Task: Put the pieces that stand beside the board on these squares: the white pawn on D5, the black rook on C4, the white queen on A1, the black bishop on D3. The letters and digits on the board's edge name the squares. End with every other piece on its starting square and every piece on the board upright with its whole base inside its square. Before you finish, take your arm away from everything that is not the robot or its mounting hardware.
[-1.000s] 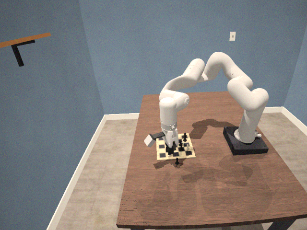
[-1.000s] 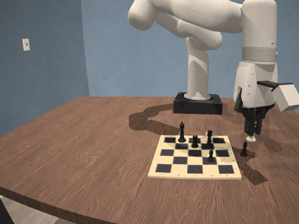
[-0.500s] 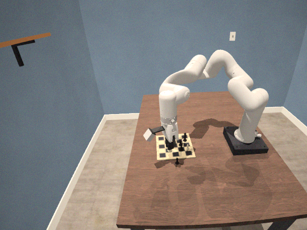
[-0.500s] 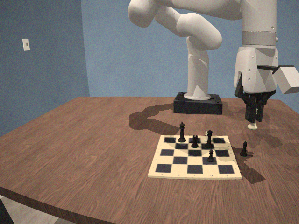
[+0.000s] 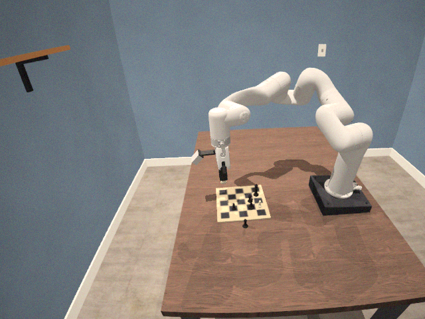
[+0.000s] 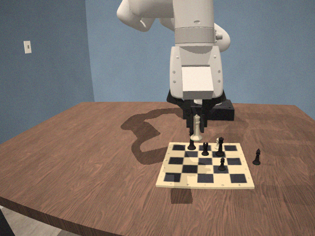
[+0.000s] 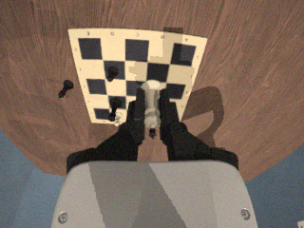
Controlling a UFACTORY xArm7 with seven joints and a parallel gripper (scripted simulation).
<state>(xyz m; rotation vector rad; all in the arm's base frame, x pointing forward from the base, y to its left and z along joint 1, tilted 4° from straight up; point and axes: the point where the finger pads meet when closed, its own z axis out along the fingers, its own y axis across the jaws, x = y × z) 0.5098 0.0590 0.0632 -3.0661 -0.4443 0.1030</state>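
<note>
My hand is 12 cm above the black pawn, 6 cm to the right of it and 5 cm past it. Also, from my hand: white queen 1 cm below; white pawn 16 cm behind, 12 cm below, 3 cm to the left; chessboard 14 cm below, 8 cm behind, 1 cm to the left.
</note>
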